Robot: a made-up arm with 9 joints. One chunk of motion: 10 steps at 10 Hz.
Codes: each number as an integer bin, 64 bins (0 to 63) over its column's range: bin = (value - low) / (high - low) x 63, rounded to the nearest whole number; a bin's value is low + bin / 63 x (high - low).
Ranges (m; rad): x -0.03..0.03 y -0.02..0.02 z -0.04..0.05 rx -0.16..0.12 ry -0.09..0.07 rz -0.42..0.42
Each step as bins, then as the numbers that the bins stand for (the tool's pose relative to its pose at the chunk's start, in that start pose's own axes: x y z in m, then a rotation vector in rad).
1 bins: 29 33 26 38 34 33
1 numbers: -0.0024 0.0010 -0.0029 0.0089 -0.0037 0.0200
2 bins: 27 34 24 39 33 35
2 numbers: -0.0043 0.0016 -0.0057 0.0133 -0.0062 0.0467
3 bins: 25 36 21 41 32 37
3 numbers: -0.0062 0.0029 -0.0100 0.0222 -0.0087 0.0733
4 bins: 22 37 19 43 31 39
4 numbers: -0.0090 0.0035 -0.0129 0.0311 -0.0113 0.1000
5 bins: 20 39 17 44 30 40
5 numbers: -0.0110 0.0048 -0.0157 0.0356 -0.0138 0.1133
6 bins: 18 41 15 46 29 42
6 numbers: -0.0129 0.0060 -0.0186 0.0444 -0.0163 0.1400
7 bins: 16 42 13 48 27 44
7 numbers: -0.0148 0.0067 -0.0214 0.0533 -0.0214 0.1667
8 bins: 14 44 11 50 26 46
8 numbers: -0.0167 0.0079 -0.0243 0.0622 -0.0240 0.1933
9 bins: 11 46 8 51 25 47
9 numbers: -0.0195 0.0092 -0.0286 0.0667 -0.0265 0.2067
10 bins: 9 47 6 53 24 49
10 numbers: -0.0214 0.0098 -0.0314 0.0756 -0.0290 0.2333
